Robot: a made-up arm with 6 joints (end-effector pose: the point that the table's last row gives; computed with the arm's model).
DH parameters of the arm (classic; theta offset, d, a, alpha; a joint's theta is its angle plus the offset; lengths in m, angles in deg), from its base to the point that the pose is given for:
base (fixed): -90 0.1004 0 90
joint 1: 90 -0.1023 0.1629 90
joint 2: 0 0.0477 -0.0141 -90
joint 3: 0 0.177 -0.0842 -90
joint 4: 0 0.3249 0.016 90
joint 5: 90 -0.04 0.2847 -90
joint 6: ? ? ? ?
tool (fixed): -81.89 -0.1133 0 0
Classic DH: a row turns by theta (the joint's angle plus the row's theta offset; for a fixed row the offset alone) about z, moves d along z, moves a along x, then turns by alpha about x.
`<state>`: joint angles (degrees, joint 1 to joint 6).
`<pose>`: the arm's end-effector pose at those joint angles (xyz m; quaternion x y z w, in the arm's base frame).
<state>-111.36 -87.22 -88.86 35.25 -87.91 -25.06</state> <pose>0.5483 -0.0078 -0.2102 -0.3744 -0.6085 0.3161 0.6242</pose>
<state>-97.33 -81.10 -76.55 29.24 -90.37 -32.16</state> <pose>0.5733 -0.1911 -0.1426 -0.5766 -0.5203 0.3845 0.4990</pose>
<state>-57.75 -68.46 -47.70 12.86 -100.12 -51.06</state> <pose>0.4960 -0.4025 0.3161 -0.8865 -0.1169 0.4469 0.0280</pose>
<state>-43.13 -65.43 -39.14 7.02 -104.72 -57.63</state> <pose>0.4331 -0.3349 0.4868 0.9011 -0.0453 -0.4068 0.1433</pose>
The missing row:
joint 6: 8.11 0 0.1191 180
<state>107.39 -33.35 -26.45 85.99 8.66 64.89</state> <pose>-0.1336 0.1658 -0.6024 -0.5951 0.3613 -0.7153 0.0598</pose>
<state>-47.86 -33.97 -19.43 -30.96 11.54 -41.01</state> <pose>0.0009 0.2975 0.7403 0.4379 -0.0919 0.2507 0.8584</pose>
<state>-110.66 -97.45 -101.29 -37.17 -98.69 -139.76</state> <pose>0.5150 -0.3699 -0.2530 0.5237 -0.2927 -0.6340 0.4880</pose>
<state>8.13 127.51 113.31 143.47 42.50 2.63</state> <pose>0.8187 -0.0988 0.2886 0.3000 0.2529 -0.5539 0.7343</pose>
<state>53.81 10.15 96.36 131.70 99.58 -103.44</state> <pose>-0.1588 -0.0287 0.0005 0.4049 0.7945 -0.3890 0.2313</pose>
